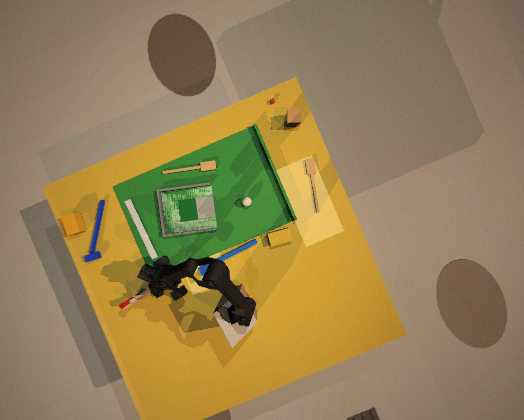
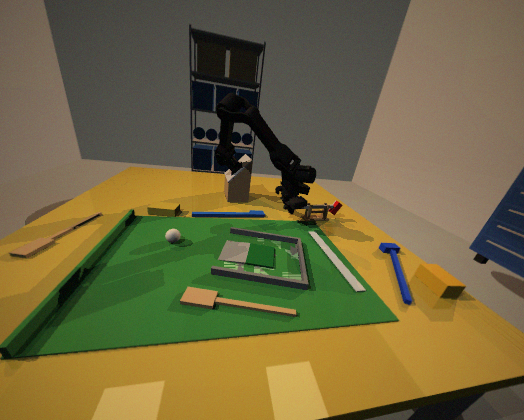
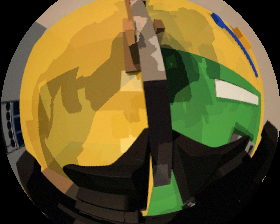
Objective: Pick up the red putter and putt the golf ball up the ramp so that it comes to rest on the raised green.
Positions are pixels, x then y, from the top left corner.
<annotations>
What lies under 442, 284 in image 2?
An orange block.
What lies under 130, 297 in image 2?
A green mat.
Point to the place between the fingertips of the gripper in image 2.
291, 213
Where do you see a green mat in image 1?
243, 170
</annotations>
